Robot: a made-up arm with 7 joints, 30 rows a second.
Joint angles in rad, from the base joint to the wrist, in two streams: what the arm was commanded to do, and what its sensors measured. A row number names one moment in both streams.
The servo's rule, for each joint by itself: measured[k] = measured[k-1] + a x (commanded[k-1-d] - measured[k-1]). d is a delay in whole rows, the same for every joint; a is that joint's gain. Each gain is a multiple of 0.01, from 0.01 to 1. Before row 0 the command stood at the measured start. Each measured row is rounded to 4 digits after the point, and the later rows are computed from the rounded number. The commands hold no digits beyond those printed.
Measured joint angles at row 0:
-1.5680 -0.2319 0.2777 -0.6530 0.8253 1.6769 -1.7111
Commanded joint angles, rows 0 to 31:
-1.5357 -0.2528 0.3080 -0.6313 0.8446 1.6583 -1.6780
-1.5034 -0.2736 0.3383 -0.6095 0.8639 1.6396 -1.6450
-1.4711 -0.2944 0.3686 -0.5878 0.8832 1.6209 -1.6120
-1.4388 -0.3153 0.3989 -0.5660 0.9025 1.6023 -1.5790
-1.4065 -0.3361 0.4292 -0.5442 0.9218 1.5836 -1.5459
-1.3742 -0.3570 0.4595 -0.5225 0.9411 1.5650 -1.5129
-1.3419 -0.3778 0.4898 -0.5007 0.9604 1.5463 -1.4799
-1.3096 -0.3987 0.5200 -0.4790 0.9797 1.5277 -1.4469
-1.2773 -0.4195 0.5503 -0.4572 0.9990 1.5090 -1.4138
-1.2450 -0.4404 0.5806 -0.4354 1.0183 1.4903 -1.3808
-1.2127 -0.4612 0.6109 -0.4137 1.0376 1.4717 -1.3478
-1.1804 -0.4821 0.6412 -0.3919 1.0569 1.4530 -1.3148
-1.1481 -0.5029 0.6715 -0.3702 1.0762 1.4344 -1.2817
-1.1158 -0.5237 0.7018 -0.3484 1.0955 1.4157 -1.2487
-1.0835 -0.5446 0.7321 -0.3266 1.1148 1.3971 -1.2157
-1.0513 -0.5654 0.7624 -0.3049 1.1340 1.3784 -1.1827
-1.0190 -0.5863 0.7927 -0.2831 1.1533 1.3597 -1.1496
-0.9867 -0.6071 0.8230 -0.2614 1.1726 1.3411 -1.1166
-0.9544 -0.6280 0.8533 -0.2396 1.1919 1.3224 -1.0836
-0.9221 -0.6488 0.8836 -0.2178 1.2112 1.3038 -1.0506
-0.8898 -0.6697 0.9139 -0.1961 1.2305 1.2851 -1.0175
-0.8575 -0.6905 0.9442 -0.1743 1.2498 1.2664 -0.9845
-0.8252 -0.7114 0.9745 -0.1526 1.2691 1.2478 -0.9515
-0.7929 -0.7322 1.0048 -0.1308 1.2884 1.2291 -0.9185
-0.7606 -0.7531 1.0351 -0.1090 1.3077 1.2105 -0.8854
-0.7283 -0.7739 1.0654 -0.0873 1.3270 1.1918 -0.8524
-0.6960 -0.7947 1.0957 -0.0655 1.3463 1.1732 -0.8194
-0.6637 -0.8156 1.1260 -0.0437 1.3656 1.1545 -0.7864
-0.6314 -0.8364 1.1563 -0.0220 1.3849 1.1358 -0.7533
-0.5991 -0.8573 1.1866 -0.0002 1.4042 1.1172 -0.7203
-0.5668 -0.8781 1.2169 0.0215 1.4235 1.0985 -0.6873
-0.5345 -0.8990 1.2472 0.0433 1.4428 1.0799 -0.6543
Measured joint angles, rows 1 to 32:
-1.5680 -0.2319 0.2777 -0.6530 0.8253 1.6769 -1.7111
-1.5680 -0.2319 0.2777 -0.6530 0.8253 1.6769 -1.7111
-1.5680 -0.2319 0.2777 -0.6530 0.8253 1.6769 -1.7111
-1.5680 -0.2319 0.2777 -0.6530 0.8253 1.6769 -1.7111
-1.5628 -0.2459 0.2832 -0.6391 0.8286 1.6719 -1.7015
-1.5533 -0.2645 0.2931 -0.6202 0.8346 1.6632 -1.6851
-1.5401 -0.2845 0.3067 -0.5995 0.8429 1.6518 -1.6639
-1.5239 -0.3051 0.3233 -0.5781 0.8530 1.6384 -1.6393
-1.5051 -0.3259 0.3424 -0.5564 0.8647 1.6236 -1.6122
-1.4842 -0.3467 0.3635 -0.5347 0.8777 1.6078 -1.5834
-1.4614 -0.3675 0.3862 -0.5129 0.8918 1.5912 -1.5534
-1.4371 -0.3884 0.4103 -0.4912 0.9067 1.5741 -1.5225
-1.4115 -0.4092 0.4355 -0.4694 0.9224 1.5565 -1.4910
-1.3849 -0.4301 0.4616 -0.4476 0.9387 1.5386 -1.4590
-1.3573 -0.4509 0.4885 -0.4259 0.9555 1.5205 -1.4268
-1.3290 -0.4718 0.5160 -0.4041 0.9727 1.5023 -1.3943
-1.3001 -0.4926 0.5440 -0.3824 0.9903 1.4840 -1.3616
-1.2706 -0.5134 0.5724 -0.3606 1.0082 1.4656 -1.3289
-1.2407 -0.5343 0.6011 -0.3388 1.0263 1.4471 -1.2961
-1.2104 -0.5551 0.6301 -0.3171 1.0446 1.4286 -1.2632
-1.1798 -0.5760 0.6594 -0.2953 1.0631 1.4100 -1.2303
-1.1489 -0.5968 0.6888 -0.2736 1.0817 1.3914 -1.1973
-1.1178 -0.6177 0.7184 -0.2518 1.1004 1.3728 -1.1643
-1.0865 -0.6385 0.7481 -0.2300 1.1192 1.3542 -1.1313
-1.0550 -0.6594 0.7779 -0.2083 1.1381 1.3355 -1.0983
-1.0234 -0.6802 0.8078 -0.1865 1.1571 1.3168 -1.0653
-0.9917 -0.7011 0.8378 -0.1648 1.1761 1.2982 -1.0323
-0.9599 -0.7219 0.8679 -0.1430 1.1952 1.2795 -0.9993
-0.9280 -0.7428 0.8980 -0.1212 1.2143 1.2609 -0.9663
-0.8960 -0.7636 0.9281 -0.0995 1.2335 1.2422 -0.9333
-0.8640 -0.7844 0.9583 -0.0777 1.2527 1.2236 -0.9003
-0.8320 -0.8053 0.9885 -0.0559 1.2719 1.2049 -0.8673
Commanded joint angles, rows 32 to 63:
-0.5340 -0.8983 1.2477 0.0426 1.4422 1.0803 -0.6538
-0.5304 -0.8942 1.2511 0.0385 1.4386 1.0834 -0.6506
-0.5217 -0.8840 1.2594 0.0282 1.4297 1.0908 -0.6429
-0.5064 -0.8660 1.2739 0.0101 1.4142 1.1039 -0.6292
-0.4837 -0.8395 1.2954 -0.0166 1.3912 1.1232 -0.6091
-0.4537 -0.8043 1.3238 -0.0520 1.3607 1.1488 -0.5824
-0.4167 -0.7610 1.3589 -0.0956 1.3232 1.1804 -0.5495
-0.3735 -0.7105 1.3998 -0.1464 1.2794 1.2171 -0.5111
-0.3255 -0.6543 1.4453 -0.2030 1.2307 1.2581 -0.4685
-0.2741 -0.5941 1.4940 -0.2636 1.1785 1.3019 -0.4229
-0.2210 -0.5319 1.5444 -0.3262 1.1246 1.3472 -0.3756
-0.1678 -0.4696 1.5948 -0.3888 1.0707 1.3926 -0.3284
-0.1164 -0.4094 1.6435 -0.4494 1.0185 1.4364 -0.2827
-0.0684 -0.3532 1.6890 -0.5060 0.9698 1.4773 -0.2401
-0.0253 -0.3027 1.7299 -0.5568 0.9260 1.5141 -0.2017
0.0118 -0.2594 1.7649 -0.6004 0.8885 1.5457 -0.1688
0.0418 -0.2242 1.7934 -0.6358 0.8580 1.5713 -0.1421
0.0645 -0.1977 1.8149 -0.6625 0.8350 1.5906 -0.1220
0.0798 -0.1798 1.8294 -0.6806 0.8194 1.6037 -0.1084
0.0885 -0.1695 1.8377 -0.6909 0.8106 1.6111 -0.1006
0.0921 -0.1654 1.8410 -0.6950 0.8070 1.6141 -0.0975
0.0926 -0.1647 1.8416 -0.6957 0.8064 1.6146 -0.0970
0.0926 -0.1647 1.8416 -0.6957 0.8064 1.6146 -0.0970
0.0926 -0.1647 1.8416 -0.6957 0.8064 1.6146 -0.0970
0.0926 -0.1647 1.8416 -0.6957 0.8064 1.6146 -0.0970
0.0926 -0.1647 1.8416 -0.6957 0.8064 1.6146 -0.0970
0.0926 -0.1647 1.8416 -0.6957 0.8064 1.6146 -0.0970
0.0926 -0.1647 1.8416 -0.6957 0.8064 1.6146 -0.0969
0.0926 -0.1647 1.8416 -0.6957 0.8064 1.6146 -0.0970
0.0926 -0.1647 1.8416 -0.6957 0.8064 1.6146 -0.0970
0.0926 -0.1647 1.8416 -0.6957 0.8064 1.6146 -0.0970
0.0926 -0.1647 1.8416 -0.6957 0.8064 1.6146 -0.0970
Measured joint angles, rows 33 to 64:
-0.7999 -0.8261 1.0187 -0.0342 1.2911 1.1862 -0.8342
-0.7678 -0.8470 1.0489 -0.0124 1.3103 1.1676 -0.8012
-0.7356 -0.8678 1.0791 0.0093 1.3295 1.1489 -0.7682
-0.7034 -0.8887 1.1094 0.0311 1.3488 1.1303 -0.7352
-0.6763 -0.8951 1.1343 0.0385 1.3647 1.1168 -0.7116
-0.6530 -0.8945 1.1553 0.0385 1.3773 1.1078 -0.6939
-0.6320 -0.8875 1.1740 0.0319 1.3862 1.1032 -0.6791
-0.6119 -0.8731 1.1920 0.0179 1.3910 1.1034 -0.6646
-0.5914 -0.8506 1.2106 -0.0042 1.3910 1.1087 -0.6485
-0.5694 -0.8196 1.2310 -0.0348 1.3858 1.1195 -0.6293
-0.5450 -0.7803 1.2540 -0.0737 1.3752 1.1359 -0.6062
-0.5176 -0.7335 1.2802 -0.1202 1.3589 1.1578 -0.5786
-0.4869 -0.6804 1.3099 -0.1732 1.3371 1.1849 -0.5467
-0.4529 -0.6226 1.3430 -0.2311 1.3101 1.2165 -0.5108
-0.4158 -0.5618 1.3793 -0.2920 1.2786 1.2518 -0.4716
-0.3761 -0.5000 1.4181 -0.3540 1.2433 1.2898 -0.4301
-0.3345 -0.4393 1.4587 -0.4151 1.2051 1.3294 -0.3874
-0.2919 -0.3816 1.5002 -0.4733 1.1651 1.3693 -0.3447
-0.2492 -0.3287 1.5415 -0.5267 1.1245 1.4084 -0.3032
-0.2074 -0.2823 1.5817 -0.5739 1.0844 1.4455 -0.2642
-0.1675 -0.2434 1.6198 -0.6135 1.0459 1.4795 -0.2288
-0.1304 -0.2128 1.6549 -0.6449 1.0100 1.5095 -0.1978
-0.0968 -0.1907 1.6863 -0.6677 0.9776 1.5349 -0.1719
-0.0672 -0.1765 1.7136 -0.6825 0.9492 1.5555 -0.1512
-0.0417 -0.1691 1.7365 -0.6905 0.9250 1.5713 -0.1356
-0.0202 -0.1662 1.7554 -0.6938 0.9048 1.5830 -0.1244
-0.0022 -0.1652 1.7709 -0.6950 0.8881 1.5915 -0.1165
0.0130 -0.1649 1.7836 -0.6954 0.8742 1.5977 -0.1108
0.0257 -0.1648 1.7940 -0.6956 0.8627 1.6023 -0.1068
0.0364 -0.1647 1.8026 -0.6957 0.8531 1.6056 -0.1040
0.0454 -0.1647 1.8096 -0.6957 0.8452 1.6080 -0.1020
0.0530 -0.1647 1.8154 -0.6957 0.8386 1.6098 -0.1005

